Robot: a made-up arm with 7 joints. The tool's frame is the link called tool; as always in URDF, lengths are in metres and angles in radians. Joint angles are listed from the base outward.
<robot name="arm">
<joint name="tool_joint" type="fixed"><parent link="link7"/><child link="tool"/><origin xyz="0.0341 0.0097 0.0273" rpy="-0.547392 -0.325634 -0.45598"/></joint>
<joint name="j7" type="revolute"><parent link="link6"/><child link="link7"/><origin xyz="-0.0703 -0.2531 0.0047" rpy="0 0 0"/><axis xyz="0 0 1"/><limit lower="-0.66" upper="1.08"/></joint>
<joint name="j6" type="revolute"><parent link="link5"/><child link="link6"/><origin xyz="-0.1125 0.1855 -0.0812" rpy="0 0 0"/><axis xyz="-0.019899 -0.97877 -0.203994"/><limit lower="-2.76" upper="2.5"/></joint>
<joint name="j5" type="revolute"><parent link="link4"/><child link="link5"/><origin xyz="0.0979 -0.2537 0.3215" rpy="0 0 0"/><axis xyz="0.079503 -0.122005 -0.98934"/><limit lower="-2.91" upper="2.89"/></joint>
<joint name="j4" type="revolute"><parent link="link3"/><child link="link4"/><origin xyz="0.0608 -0.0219 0.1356" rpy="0 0 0"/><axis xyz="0 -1 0"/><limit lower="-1.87" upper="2.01"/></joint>
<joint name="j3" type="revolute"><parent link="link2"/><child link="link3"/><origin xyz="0.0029 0.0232 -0.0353" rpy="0 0 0"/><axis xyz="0 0 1"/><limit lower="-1.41" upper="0.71"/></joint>
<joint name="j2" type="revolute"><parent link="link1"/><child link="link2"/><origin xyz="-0.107 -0.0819 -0.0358" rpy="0 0 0"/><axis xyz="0 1 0"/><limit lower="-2.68" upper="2.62"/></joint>
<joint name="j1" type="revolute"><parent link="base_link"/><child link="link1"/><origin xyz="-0.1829 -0.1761 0.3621" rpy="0 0 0"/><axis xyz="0.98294 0.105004 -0.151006"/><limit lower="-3.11" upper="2.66"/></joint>
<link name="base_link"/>
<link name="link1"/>
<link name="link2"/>
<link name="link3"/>
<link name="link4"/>
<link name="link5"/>
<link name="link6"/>
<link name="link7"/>
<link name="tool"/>
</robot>
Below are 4 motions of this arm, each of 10 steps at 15 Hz.
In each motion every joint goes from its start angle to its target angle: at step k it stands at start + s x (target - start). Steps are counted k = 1, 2, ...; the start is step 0. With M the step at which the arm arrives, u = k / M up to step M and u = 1 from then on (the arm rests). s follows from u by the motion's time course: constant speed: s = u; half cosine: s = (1 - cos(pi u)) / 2; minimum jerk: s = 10 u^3 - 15 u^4 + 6 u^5.
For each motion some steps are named. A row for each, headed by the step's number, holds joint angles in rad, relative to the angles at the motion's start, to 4 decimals.
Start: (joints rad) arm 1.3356 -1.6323 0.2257 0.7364 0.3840 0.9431 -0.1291
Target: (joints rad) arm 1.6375 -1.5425 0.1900 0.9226 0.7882 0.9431 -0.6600
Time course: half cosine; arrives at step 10
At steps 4, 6, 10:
4: 0.1043 0.0310 -0.0123 0.0643 0.1396 0.0000 -0.1834
6: 0.1976 0.0588 -0.0234 0.1219 0.2646 0.0000 -0.3475
10: 0.3019 0.0898 -0.0357 0.1862 0.4042 0.0000 -0.5309

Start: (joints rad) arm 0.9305 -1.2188 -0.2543 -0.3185 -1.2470 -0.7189 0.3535
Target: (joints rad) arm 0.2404 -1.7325 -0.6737 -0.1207 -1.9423 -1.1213 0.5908
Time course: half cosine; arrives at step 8
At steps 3, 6, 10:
3: -0.2130 -0.1586 -0.1295 0.0611 -0.2146 -0.1242 0.0732
6: -0.5890 -0.4385 -0.3580 0.1688 -0.5935 -0.3435 0.2025
10: -0.6901 -0.5137 -0.4194 0.1978 -0.6953 -0.4024 0.2373

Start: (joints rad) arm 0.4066 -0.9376 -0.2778 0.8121 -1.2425 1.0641 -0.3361
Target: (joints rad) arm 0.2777 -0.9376 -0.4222 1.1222 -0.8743 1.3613 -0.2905
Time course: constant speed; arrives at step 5
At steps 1, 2, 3, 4, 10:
1: -0.0258 0.0000 -0.0289 0.0620 0.0736 0.0594 0.0091
2: -0.0516 0.0000 -0.0578 0.1240 0.1473 0.1189 0.0182
3: -0.0773 0.0000 -0.0866 0.1861 0.2209 0.1783 0.0274
4: -0.1031 0.0000 -0.1155 0.2481 0.2946 0.2378 0.0365
10: -0.1289 0.0000 -0.1444 0.3101 0.3682 0.2972 0.0456

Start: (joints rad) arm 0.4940 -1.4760 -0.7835 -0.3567 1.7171 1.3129 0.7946
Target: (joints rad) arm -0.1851 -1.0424 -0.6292 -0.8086 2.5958 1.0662 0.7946
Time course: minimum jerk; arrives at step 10
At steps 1, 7, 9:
1: -0.0058 0.0037 0.0013 -0.0039 0.0075 -0.0021 0.0000
7: -0.5684 0.3629 0.1291 -0.3782 0.7354 -0.2065 0.0000
9: -0.6733 0.4299 0.1530 -0.4480 0.8712 -0.2446 0.0000

